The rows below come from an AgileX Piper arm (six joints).
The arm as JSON. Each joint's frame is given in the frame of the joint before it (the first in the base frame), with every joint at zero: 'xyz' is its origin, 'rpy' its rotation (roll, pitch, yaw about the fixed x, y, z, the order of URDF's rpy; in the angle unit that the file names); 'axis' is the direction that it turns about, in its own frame. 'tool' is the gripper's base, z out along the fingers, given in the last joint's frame.
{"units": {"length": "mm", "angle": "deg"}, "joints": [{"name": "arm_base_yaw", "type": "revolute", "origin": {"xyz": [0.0, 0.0, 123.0], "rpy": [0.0, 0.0, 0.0]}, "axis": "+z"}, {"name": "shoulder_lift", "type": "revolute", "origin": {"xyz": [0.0, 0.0, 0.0], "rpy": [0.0, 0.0, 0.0]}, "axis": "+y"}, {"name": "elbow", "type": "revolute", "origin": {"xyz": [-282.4, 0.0, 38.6], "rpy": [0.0, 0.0, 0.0]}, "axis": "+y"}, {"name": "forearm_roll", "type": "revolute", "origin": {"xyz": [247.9, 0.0, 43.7], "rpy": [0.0, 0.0, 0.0]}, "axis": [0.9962, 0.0, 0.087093]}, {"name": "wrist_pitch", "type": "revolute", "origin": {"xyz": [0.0, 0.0, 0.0], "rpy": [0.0, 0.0, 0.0]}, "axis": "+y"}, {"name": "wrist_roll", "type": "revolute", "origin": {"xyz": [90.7, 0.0, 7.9], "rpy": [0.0, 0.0, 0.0]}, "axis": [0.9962, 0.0, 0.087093]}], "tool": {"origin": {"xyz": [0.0, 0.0, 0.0], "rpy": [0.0, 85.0, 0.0]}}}
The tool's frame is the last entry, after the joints.
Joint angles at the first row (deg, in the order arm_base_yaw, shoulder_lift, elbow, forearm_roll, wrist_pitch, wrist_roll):
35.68 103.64 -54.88 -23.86 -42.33 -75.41
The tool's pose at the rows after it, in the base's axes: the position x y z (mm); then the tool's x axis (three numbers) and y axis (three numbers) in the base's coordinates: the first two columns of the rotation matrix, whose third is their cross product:
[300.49 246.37 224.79 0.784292 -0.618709 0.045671 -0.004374 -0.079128 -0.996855]
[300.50 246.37 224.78 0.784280 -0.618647 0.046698 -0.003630 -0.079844 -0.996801]
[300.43 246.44 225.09 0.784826 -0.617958 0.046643 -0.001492 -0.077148 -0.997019]
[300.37 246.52 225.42 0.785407 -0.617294 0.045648 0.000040 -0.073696 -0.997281]
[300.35 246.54 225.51 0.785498 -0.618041 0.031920 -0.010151 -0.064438 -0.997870]
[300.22 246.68 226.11 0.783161 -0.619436 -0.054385 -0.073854 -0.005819 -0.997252]
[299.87 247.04 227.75 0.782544 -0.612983 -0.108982 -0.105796 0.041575 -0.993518]
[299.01 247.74 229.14 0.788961 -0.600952 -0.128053 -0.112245 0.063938 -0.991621]
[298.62 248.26 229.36 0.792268 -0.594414 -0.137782 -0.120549 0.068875 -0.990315]
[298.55 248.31 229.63 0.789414 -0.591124 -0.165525 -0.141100 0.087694 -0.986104]
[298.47 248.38 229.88 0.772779 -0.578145 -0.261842 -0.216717 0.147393 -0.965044]
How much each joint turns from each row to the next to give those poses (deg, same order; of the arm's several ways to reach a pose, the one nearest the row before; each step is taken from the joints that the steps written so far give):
0.00 0.00 0.00 0.00 -0.11 -0.19
0.00 0.00 0.00 0.00 0.00 -0.06
0.00 0.00 0.00 0.00 -0.20 0.00
0.00 0.00 0.00 0.00 -0.22 0.05
0.00 0.00 0.00 0.00 -0.05 0.79
0.00 0.00 0.00 0.00 -0.40 4.95
0.00 0.00 0.00 0.00 -1.08 3.12
0.00 0.00 0.00 -0.58 -1.04 1.49
0.00 0.00 -0.07 -0.60 -0.07 1.00
0.00 0.00 0.00 0.00 -0.17 1.61
0.00 0.00 0.00 -0.02 -0.17 5.66

